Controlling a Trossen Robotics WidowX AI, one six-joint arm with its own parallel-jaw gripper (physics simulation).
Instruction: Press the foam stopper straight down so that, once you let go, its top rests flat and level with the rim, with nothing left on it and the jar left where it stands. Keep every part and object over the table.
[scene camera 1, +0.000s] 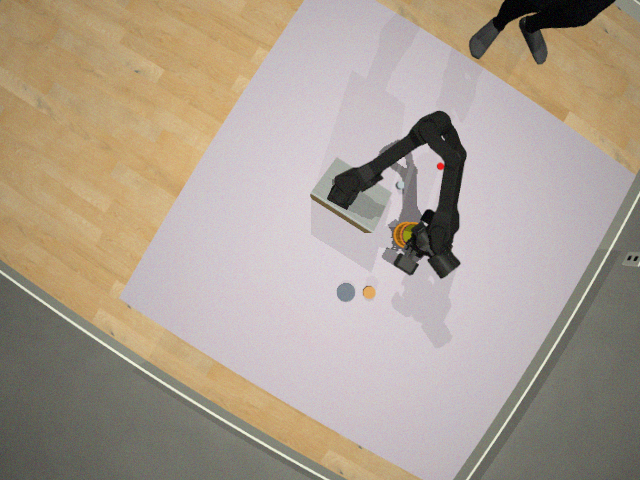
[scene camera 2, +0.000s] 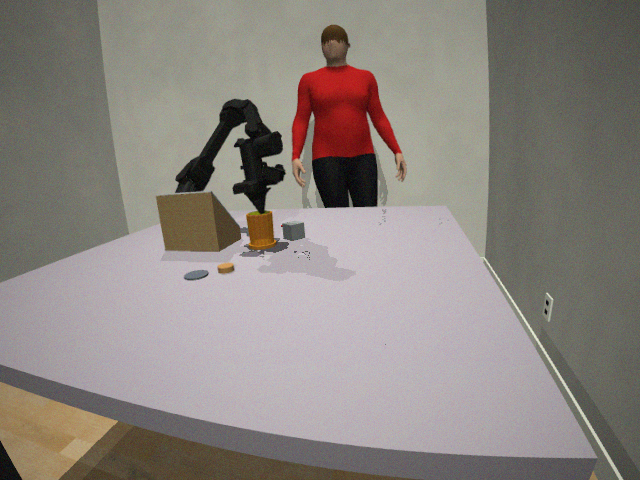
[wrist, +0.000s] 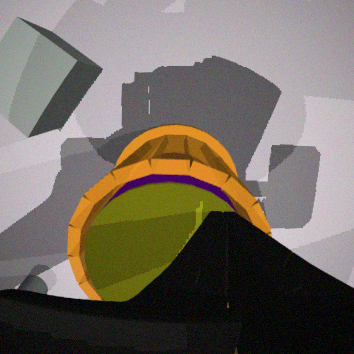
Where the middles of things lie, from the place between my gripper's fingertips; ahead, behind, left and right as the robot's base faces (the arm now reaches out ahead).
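Orange jar (scene camera 2: 261, 233): 20 mm to the left of my hand, 20 mm behind it, 50 mm below it. Relative to the yellow-green foam stopper (wrist: 139, 231), my gripper is 10 mm above, 20 mm past and 20 mm to the right of it.
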